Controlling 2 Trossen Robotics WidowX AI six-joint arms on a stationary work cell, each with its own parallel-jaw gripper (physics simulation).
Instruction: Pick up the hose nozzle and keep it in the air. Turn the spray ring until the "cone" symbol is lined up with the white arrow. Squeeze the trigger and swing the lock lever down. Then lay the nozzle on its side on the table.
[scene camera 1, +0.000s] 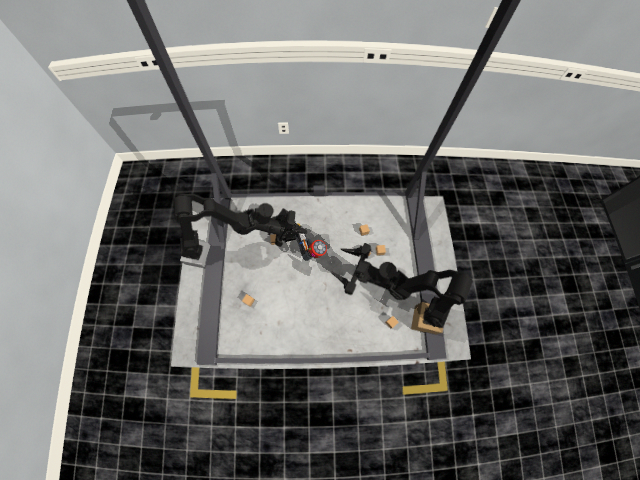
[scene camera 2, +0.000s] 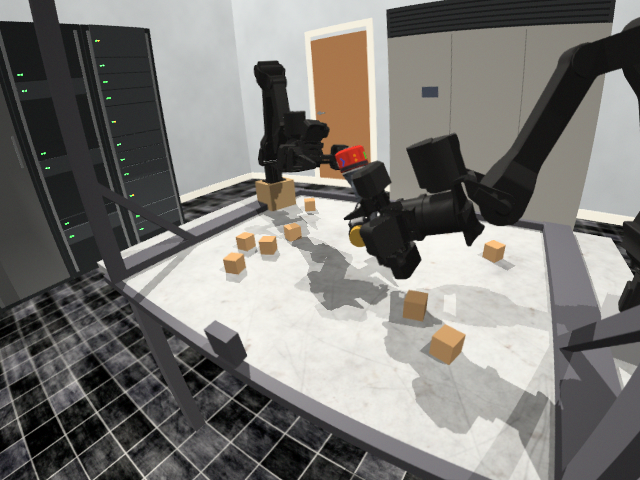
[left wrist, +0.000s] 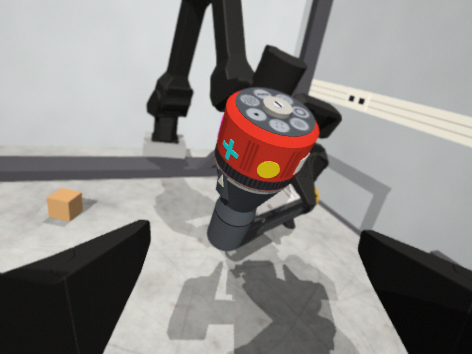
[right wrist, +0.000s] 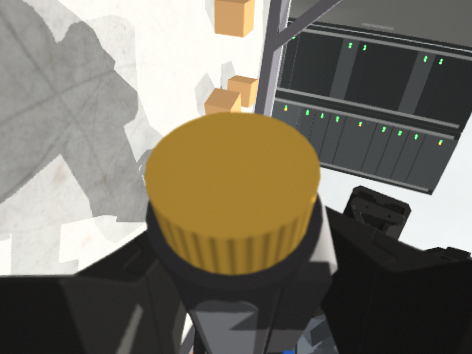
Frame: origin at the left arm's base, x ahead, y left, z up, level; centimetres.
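Seen in the pictures: left gripper, fingertip midpoint: (scene camera 1: 335, 260) (scene camera 2: 333, 165) (left wrist: 256, 235); right gripper, fingertip midpoint: (scene camera 1: 305, 234) (scene camera 2: 349, 227) (left wrist: 301, 217) (right wrist: 248, 211); left arm's base, link origin: (scene camera 1: 432, 317) (scene camera 2: 274, 180); right arm's base, link origin: (scene camera 1: 194, 251) (left wrist: 164, 138).
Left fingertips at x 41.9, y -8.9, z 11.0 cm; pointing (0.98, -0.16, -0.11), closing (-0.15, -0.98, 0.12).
Note:
Offsets run from my left fingertips to a thing's top centre. "pt": to the spot under its first point. Level surfaces: height alone.
The hose nozzle (scene camera 2: 351, 157) (left wrist: 230, 220) (right wrist: 232, 175) is held above the table, its red spray ring @(dz +4.9, dx +7.4, dy -1.7 cm) (scene camera 1: 312, 253) (left wrist: 260, 142) tilted up toward the left wrist camera. In the left wrist view, a cyan cross @(pt dz +1.7, dx +5.7, dy +0.7 cm) (left wrist: 230, 149) on the ring is roughly above the white arrow @(dz -0.3, dx +6.9, dy +0.7 cm) (left wrist: 221, 180), with a yellow disc @(pt dz +1.2, dx +4.6, dy -1.5 cm) (left wrist: 268, 169) to its right; I cannot tell which symbol is "cone". My right gripper (scene camera 1: 299, 239) (right wrist: 248, 211) is shut on the nozzle's handle near its yellow end. My left gripper (scene camera 1: 336, 260) (left wrist: 256, 235) is open and empty, its fingertips short of the ring. Trigger and lock lever positions are unclear.
Several small wooden cubes @(dz -16.6, dx +30.3, dy +20.2 cm) (scene camera 1: 248, 300) @(dz -16.6, dx +36.9, dy -12.8 cm) (scene camera 2: 447, 344) (left wrist: 65, 204) lie scattered on the pale table @(dz -20.0 cm) (scene camera 1: 289, 320). A dark frame (scene camera 1: 209, 310) edges the table, with posts rising at the back in scene camera 1.

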